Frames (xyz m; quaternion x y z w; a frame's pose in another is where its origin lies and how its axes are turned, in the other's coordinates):
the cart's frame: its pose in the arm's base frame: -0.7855 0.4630 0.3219 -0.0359 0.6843 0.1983 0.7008
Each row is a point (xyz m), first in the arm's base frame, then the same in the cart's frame.
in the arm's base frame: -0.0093 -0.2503 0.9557
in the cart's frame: -0.7919 -0.7691 0.5425
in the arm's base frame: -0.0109 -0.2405 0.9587
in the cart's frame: -0.7926 -0.7589 0.5444
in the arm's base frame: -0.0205 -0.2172 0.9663
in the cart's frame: -0.7945 -0.7327 0.5432
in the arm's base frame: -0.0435 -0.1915 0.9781
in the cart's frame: -0.7997 -0.6990 0.5305
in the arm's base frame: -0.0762 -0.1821 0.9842
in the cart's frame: -0.8030 -0.6783 0.5030
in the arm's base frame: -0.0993 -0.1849 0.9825
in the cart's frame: -0.8017 -0.6737 0.4802
